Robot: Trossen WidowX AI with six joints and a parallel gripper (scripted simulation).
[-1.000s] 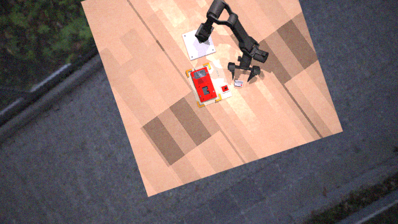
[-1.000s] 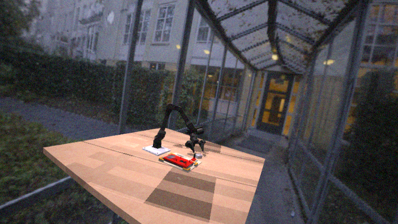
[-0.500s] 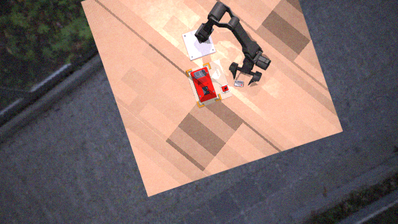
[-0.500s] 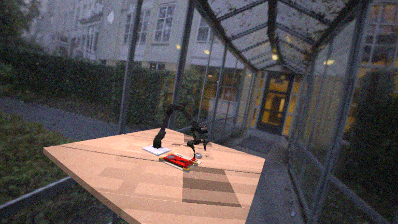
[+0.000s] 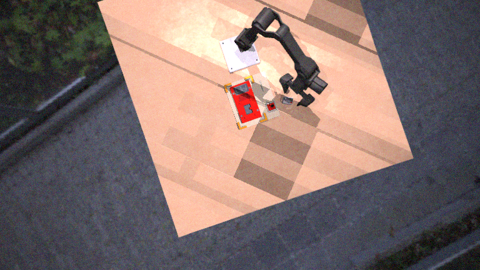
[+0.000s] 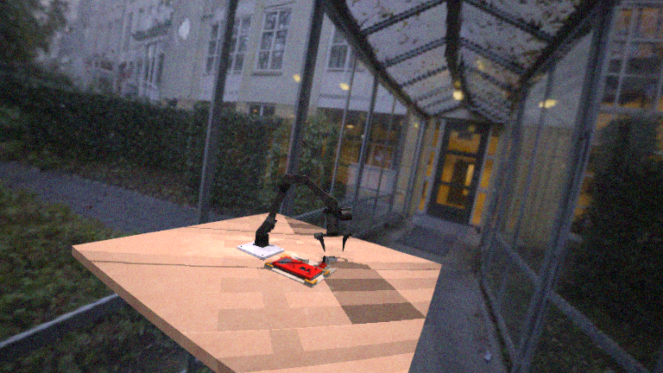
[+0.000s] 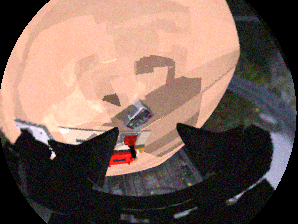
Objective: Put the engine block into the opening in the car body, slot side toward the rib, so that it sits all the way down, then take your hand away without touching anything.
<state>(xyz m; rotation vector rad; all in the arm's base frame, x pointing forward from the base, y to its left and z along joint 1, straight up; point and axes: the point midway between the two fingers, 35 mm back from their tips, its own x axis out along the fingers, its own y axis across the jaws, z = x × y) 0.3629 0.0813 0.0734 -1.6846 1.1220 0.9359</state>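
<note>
Right now the grey engine block is 4 cm below my gripper tip, 1 cm to the right of it and 1 cm behind it.
</note>
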